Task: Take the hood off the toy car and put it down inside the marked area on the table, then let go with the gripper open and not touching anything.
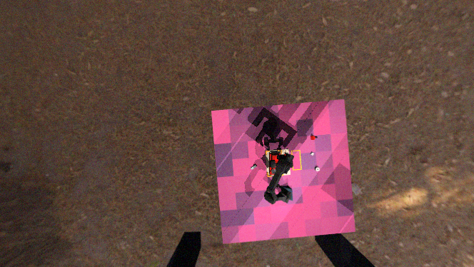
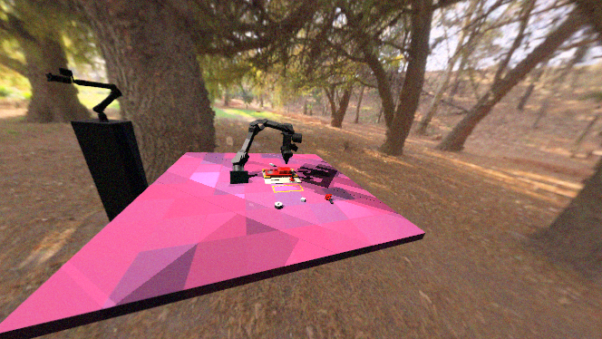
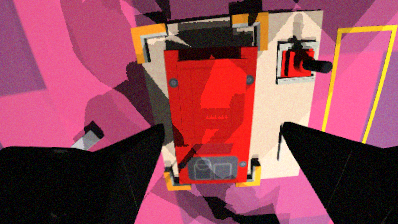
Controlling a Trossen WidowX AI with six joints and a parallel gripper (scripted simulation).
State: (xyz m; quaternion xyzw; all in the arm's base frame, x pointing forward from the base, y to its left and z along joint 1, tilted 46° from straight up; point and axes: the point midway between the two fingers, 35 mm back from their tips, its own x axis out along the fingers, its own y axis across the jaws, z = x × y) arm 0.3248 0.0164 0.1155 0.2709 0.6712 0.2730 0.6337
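Right now my gripper tip is 70 mm above the red hood. From my gripper tip the other things lie so: dark ring: 400 mm to the right, 100 mm below, 100 mm behind.
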